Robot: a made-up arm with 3 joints. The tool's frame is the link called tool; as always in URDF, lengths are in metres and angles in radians. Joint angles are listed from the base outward.
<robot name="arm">
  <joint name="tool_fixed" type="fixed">
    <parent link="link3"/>
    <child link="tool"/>
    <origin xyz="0.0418 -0.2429 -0.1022" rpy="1.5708 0 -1.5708"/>
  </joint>
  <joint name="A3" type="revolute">
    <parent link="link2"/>
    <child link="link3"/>
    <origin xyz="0.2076 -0.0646 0.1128" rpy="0 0 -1.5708"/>
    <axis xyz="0 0 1"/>
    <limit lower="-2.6" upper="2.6"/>
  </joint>
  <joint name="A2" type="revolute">
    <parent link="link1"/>
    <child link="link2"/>
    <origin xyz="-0.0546 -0.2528 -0.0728" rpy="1.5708 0 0"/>
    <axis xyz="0 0 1"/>
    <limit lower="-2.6" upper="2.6"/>
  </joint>
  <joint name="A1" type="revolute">
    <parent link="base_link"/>
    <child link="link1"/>
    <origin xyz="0 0 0.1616" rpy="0 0 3.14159"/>
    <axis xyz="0 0 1"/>
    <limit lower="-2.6" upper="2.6"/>
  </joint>
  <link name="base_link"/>
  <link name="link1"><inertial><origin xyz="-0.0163 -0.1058 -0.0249"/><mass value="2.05"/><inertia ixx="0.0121" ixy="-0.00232" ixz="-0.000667" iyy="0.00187" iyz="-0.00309" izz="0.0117"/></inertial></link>
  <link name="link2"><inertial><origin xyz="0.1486 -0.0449 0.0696"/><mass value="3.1"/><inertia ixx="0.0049" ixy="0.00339" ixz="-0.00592" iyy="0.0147" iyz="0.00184" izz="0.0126"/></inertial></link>
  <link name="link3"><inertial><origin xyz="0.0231 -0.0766 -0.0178"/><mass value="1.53"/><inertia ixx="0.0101" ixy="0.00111" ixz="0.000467" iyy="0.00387" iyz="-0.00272" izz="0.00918"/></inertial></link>
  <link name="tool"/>
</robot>
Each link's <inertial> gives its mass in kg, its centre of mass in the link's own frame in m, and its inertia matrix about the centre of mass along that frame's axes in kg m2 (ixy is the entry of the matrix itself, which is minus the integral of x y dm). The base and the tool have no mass. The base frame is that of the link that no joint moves.
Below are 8 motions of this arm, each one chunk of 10 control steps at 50 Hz.
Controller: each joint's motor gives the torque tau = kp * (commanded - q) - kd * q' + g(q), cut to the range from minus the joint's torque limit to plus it. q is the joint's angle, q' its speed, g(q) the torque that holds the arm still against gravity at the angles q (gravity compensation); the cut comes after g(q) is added. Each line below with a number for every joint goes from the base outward.
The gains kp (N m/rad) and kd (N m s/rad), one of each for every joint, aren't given. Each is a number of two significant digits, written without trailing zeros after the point. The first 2 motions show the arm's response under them.
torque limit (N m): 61 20 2.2
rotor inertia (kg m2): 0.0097 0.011 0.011
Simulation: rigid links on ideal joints. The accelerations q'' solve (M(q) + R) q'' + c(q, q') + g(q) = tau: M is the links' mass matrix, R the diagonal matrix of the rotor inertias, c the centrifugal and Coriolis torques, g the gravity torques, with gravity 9.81 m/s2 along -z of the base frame. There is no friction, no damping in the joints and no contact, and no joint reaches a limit. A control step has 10 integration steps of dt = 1/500 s. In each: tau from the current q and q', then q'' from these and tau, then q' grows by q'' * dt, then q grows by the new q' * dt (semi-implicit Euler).
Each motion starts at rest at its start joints. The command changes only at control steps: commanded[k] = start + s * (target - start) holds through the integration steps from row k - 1 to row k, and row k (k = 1, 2, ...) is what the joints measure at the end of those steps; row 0 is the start. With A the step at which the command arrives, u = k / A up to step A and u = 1 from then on. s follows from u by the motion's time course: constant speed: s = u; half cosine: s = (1 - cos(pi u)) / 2; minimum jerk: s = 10 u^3 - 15 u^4 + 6 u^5; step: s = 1 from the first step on.
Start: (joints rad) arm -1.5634 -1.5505 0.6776
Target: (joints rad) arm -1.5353 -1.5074 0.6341
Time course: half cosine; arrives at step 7
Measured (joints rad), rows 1 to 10:
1: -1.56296 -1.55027 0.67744
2: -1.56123 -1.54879 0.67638
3: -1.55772 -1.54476 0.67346
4: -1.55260 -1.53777 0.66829
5: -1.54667 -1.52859 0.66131
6: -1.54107 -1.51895 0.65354
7: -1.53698 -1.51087 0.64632
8: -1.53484 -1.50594 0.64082
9: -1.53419 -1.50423 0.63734
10: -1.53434 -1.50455 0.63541
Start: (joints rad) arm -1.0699 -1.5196 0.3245
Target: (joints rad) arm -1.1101 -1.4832 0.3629
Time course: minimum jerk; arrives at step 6
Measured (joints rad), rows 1 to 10:
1: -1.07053 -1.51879 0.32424
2: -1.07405 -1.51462 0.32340
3: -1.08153 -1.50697 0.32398
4: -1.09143 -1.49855 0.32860
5: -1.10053 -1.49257 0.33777
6: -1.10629 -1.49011 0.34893
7: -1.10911 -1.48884 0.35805
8: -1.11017 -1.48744 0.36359
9: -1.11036 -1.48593 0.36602
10: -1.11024 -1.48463 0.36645
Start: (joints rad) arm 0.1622 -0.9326 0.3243
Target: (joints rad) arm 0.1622 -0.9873 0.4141
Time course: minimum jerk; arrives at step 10
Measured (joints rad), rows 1 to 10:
1: 0.16223 -0.93274 0.32442
2: 0.16236 -0.93372 0.32528
3: 0.16258 -0.93643 0.32792
4: 0.16279 -0.94147 0.33332
5: 0.16286 -0.94882 0.34192
6: 0.16274 -0.95777 0.35338
7: 0.16244 -0.96711 0.36657
8: 0.16205 -0.97549 0.37987
9: 0.16168 -0.98179 0.39161
10: 0.16144 -0.98559 0.40065

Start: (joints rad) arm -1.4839 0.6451 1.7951
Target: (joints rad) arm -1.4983 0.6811 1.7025
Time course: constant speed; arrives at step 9
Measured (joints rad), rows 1 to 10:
1: -1.48439 0.64612 1.79295
2: -1.48553 0.64858 1.78801
3: -1.48707 0.65208 1.78114
4: -1.48874 0.65610 1.77314
5: -1.49042 0.66028 1.76447
6: -1.49207 0.66445 1.75532
7: -1.49369 0.66854 1.74579
8: -1.49530 0.67256 1.73595
9: -1.49689 0.67654 1.72587
10: -1.49801 0.67949 1.71773

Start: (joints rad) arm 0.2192 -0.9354 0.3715
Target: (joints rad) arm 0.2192 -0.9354 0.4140
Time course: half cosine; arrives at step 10
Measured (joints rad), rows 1 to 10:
1: 0.21920 -0.93540 0.37164
2: 0.21921 -0.93541 0.37230
3: 0.21921 -0.93542 0.37390
4: 0.21921 -0.93543 0.37668
5: 0.21921 -0.93543 0.38068
6: 0.21921 -0.93543 0.38570
7: 0.21921 -0.93542 0.39134
8: 0.21920 -0.93541 0.39711
9: 0.21919 -0.93540 0.40247
10: 0.21919 -0.93539 0.40690

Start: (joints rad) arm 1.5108 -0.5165 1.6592
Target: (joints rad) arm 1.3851 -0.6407 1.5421
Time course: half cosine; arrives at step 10
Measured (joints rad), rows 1 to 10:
1: 1.50964 -0.51649 1.65992
2: 1.50527 -0.51761 1.66214
3: 1.49652 -0.52215 1.66474
4: 1.48331 -0.53171 1.66483
5: 1.46652 -0.54657 1.65958
6: 1.44767 -0.56576 1.64746
7: 1.42860 -0.58737 1.62864
8: 1.41123 -0.60902 1.60487
9: 1.39735 -0.62823 1.57890
10: 1.38837 -0.64280 1.55393

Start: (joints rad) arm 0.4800 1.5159 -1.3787
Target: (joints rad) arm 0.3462 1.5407 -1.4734
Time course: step
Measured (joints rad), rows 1 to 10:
1: 0.43871 1.47332 -1.36404
2: 0.39612 1.47490 -1.36384
3: 0.36771 1.51196 -1.38565
4: 0.35067 1.54124 -1.41718
5: 0.34329 1.55477 -1.44445
6: 0.34189 1.55619 -1.46260
7: 0.34312 1.55177 -1.47236
8: 0.34483 1.54633 -1.47635
9: 0.34606 1.54229 -1.47712
10: 0.34662 1.54019 -1.47649

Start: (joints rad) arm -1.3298 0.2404 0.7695
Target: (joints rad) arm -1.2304 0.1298 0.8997
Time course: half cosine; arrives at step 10
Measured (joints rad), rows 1 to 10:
1: -1.32885 0.23952 0.76938
2: -1.32519 0.23600 0.76981
3: -1.31783 0.22865 0.77266
4: -1.30690 0.21745 0.77967
5: -1.29332 0.20323 0.79152
6: -1.27840 0.18732 0.80774
7: -1.26363 0.17128 0.82693
8: -1.25047 0.15668 0.84717
9: -1.24022 0.14495 0.86635
10: -1.23389 0.13721 0.88247

